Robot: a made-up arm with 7 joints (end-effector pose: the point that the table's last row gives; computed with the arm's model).
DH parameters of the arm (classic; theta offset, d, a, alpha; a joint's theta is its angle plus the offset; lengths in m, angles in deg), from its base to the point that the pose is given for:
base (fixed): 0 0.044 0 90
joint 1: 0 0.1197 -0.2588 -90
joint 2: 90 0.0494 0.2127 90
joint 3: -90 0.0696 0.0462 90
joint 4: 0 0.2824 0.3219 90
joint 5: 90 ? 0.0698 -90
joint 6: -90 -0.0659 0.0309 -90
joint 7: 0 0.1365 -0.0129 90
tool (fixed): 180 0.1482 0 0
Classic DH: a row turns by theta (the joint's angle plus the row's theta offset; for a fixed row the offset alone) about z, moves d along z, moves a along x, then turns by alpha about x.
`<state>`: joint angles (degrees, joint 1 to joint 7).
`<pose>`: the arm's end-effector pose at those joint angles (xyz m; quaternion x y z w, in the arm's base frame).
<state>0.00 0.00 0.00 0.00 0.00 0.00 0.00</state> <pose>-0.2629 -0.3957 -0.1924 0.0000 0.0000 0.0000 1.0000</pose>
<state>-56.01 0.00 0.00 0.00 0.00 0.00 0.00</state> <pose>-0.3430 -0.3957 0.1298 0.0000 0.4695 0.0000 0.8829</pose>
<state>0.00 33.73 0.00 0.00 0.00 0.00 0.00</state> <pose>-0.1090 -0.3515 -0.1924 0.0000 0.0000 0.2901 0.9570</pose>
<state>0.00 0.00 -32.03 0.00 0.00 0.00 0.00</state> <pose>-0.2629 -0.4729 0.1103 -0.2759 0.0000 0.0000 0.9612</pose>
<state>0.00 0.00 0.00 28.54 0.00 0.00 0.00</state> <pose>-0.1395 -0.3957 -0.1985 0.0000 -0.2465 0.0000 0.9691</pose>
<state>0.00 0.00 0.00 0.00 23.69 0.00 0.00</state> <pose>-0.2629 -0.3452 -0.1164 -0.2053 0.0000 0.0000 0.9787</pose>
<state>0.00 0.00 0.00 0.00 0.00 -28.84 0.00</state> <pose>-0.3265 -0.3701 -0.1924 0.0000 0.0000 -0.2490 0.9685</pose>
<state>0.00 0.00 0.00 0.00 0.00 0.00 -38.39</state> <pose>-0.1737 -0.3957 -0.2325 0.0000 0.3288 0.0000 0.9444</pose>
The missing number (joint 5, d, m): 0.0557
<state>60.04 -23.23 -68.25 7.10 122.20 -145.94 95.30</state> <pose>-0.3702 -0.5029 -0.0596 0.3813 0.1562 -0.2134 0.8858</pose>
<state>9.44 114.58 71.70 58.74 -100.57 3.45 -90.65</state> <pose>-0.7992 0.2027 -0.2782 -0.4805 -0.2920 -0.7499 0.3485</pose>
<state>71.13 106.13 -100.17 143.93 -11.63 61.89 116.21</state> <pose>-0.8069 0.0597 -0.7214 -0.1165 -0.7952 -0.2793 0.5254</pose>
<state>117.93 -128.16 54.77 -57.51 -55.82 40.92 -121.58</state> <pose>0.2007 -0.1389 0.4369 0.0300 -0.6599 0.6477 0.3795</pose>
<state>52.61 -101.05 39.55 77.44 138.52 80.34 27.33</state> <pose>-0.0647 -0.4787 -0.1152 0.1513 0.2066 -0.6900 0.6771</pose>
